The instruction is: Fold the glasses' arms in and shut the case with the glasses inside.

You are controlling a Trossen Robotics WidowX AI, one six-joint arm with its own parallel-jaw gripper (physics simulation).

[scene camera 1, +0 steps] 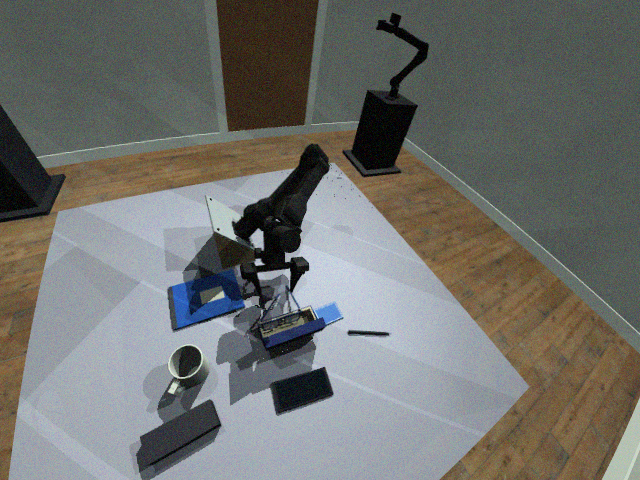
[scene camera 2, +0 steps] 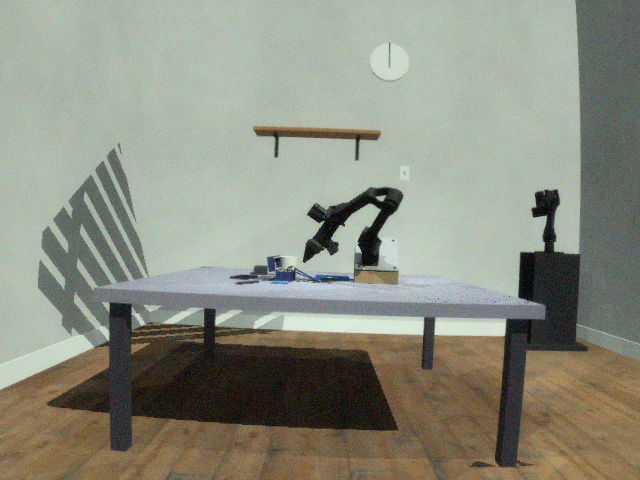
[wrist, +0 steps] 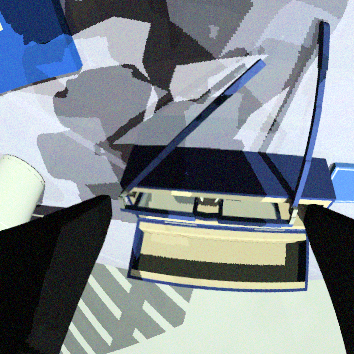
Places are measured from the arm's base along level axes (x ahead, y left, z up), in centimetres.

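Pixels of known places: gripper, fingertip midpoint: (scene camera 1: 276,294) (scene camera 2: 305,260) (wrist: 213,211); arm's base, link origin: (scene camera 1: 240,231) (scene camera 2: 370,259).
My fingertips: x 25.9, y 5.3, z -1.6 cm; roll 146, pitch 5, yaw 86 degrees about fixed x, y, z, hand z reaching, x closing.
Ahead of a thing's pixels: the offset from my fingertips to its top centre. "spot": to the spot under its first point.
The blue case (scene camera 1: 294,335) (scene camera 2: 284,275) (wrist: 225,172) stands open on the table, its cream-lined lid @(dx +12.3, dy +1.6, dz +1.7 cm) (scene camera 2: 270,264) (wrist: 215,246) raised on the side away from the arm. The dark-framed glasses @(spot: dx +6.1, dy -0.1, dz -2.7 cm) (wrist: 208,216) lie in the case's opening. Both glasses' arms stick out over the wall nearer the robot: the left one @(spot: dx -0.1, dy -1.1, dz -5.3 cm) (wrist: 200,123) slants inward, the right one @(spot: dx -2.2, dy +5.7, dz -6.1 cm) (wrist: 318,100) points nearly straight out. My gripper (scene camera 1: 279,297) (scene camera 2: 306,259) (wrist: 213,211) is open and empty above the case's near side. In the wrist view its fingertips flank the glasses' hinges without visibly holding them.
A blue book @(dx -9.6, dy -20.0, dz -7.3 cm) (scene camera 1: 180,310) (wrist: 35,65) and a mug @(spot: dx +10.3, dy -27.0, dz -7.2 cm) (scene camera 1: 188,367) (wrist: 17,192) are left of the case. A blue pad @(dx +7.5, dy +15.0, dz -7.5 cm) (scene camera 1: 330,313) (wrist: 345,183) and a pen @(dx +17.8, dy +25.1, dz -7.1 cm) (scene camera 1: 368,333) lie right. A black slab @(dx +25.0, dy -0.2, dz -7.3 cm) (scene camera 1: 302,390) and dark box @(dx +24.6, dy -29.8, dz -4.6 cm) (scene camera 1: 180,435) lie beyond. A pale panel (scene camera 1: 221,219) stands beside the arm.
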